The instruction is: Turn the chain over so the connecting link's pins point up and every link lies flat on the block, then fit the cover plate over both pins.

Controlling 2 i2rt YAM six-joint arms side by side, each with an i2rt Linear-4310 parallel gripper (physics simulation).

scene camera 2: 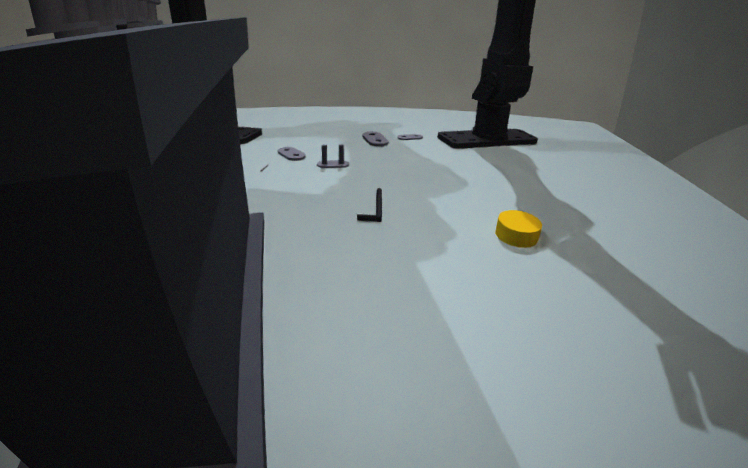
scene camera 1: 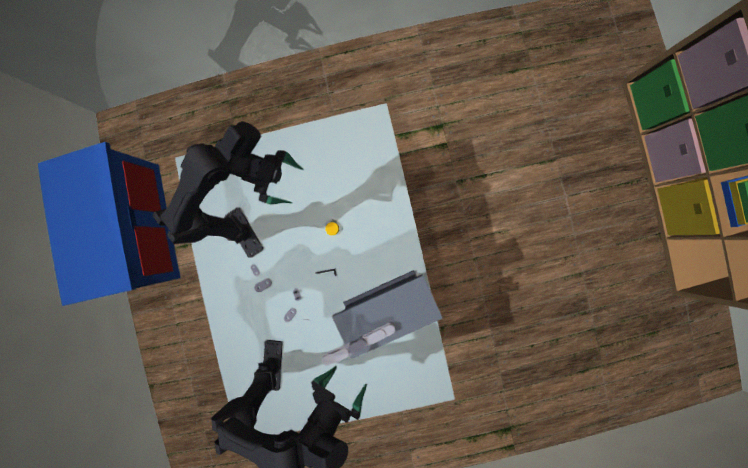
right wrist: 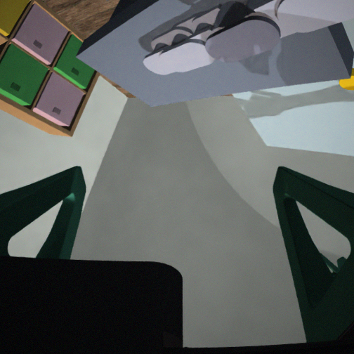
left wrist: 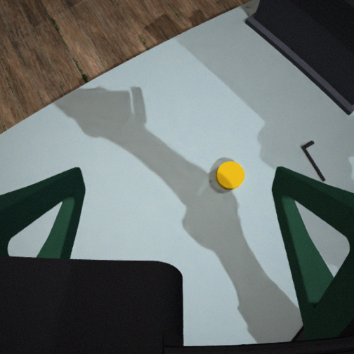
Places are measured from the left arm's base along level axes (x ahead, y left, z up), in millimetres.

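Pixels of known places: left gripper, fingertip midpoint: (scene camera 1: 297, 186); right gripper, fingertip midpoint: (scene camera 1: 351, 375); left arm's base, origin of the base link: (scene camera 2: 489, 140) (scene camera 1: 244, 232); right arm's base, origin of the base link: (scene camera 1: 272, 364).
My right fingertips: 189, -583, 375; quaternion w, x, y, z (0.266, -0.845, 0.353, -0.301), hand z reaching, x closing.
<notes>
Ahead of a thing's pixels: the offset from my right fingertips to its middle, as dx, dy, dz. "pt": to the spot under its first point.
The pale chain @(pt +101, +31, -121) (scene camera 1: 377, 333) (right wrist: 177, 60) lies along the edge of the grey block @(+147, +50, -265) (scene camera 1: 394, 303) (right wrist: 120, 55), and one end reaches past that edge. In scene camera 2 part of the chain @(pt +85, +29, -143) (scene camera 2: 93, 16) shows at the block's (scene camera 2: 66, 264) top. I cannot make out the connecting link's pins on it. A small plate with two upright pins @(-135, +261, -359) (scene camera 1: 297, 294) (scene camera 2: 332, 163) stands on the table. Several loose two-holed plates lie near it, among them one @(-201, +208, -373) (scene camera 1: 290, 314) (scene camera 2: 291, 153) and another @(-233, +364, -372) (scene camera 1: 263, 284) (scene camera 2: 375, 138). My left gripper (scene camera 1: 296, 185) (left wrist: 178, 177) and right gripper (scene camera 1: 350, 375) (right wrist: 179, 170) are open, empty and away from the chain.
A yellow disc @(+122, +407, -365) (scene camera 1: 331, 227) (scene camera 2: 518, 228) (left wrist: 230, 175) and a black hex key @(+8, +271, -372) (scene camera 1: 326, 271) (scene camera 2: 378, 204) (left wrist: 315, 164) lie on the table. A thin pin @(-156, +159, -374) (scene camera 1: 306, 319) (scene camera 2: 264, 167) lies near the plates. A blue cabinet (scene camera 1: 82, 226) and a cubby shelf (scene camera 1: 661, 237) stand beyond.
</notes>
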